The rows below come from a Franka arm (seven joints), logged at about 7 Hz.
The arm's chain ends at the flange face. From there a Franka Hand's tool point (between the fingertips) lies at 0.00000 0.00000 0.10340 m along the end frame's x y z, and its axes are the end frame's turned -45 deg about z.
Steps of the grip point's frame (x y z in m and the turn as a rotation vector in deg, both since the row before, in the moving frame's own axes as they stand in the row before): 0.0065, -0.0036, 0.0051, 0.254, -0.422, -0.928; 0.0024, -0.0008, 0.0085, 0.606, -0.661, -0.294; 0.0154, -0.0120, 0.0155, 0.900, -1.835, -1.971; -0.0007, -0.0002, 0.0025, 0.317, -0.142, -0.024; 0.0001, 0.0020, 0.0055, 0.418, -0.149, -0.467; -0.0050, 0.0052, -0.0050, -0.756, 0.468, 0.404; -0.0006, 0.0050, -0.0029, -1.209, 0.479, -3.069; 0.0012, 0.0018, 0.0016, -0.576, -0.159, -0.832
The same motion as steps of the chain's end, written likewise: 0.0029, -0.0074, 0.0051, -0.119, -0.478, -0.928; 0.0027, -0.0023, 0.0085, -0.039, -0.896, -0.294; 0.0059, -0.0206, 0.0156, -0.661, -1.934, -1.971; -0.0001, 0.0006, 0.0025, 0.124, -0.325, -0.024; 0.0022, 0.0017, 0.0055, 0.190, -0.401, -0.467; -0.0014, 0.0068, -0.0050, -0.204, 0.865, 0.404; 0.0009, 0.0031, -0.0029, -0.516, 1.194, -3.069; 0.0016, -0.0005, 0.0016, -0.520, 0.295, -0.832
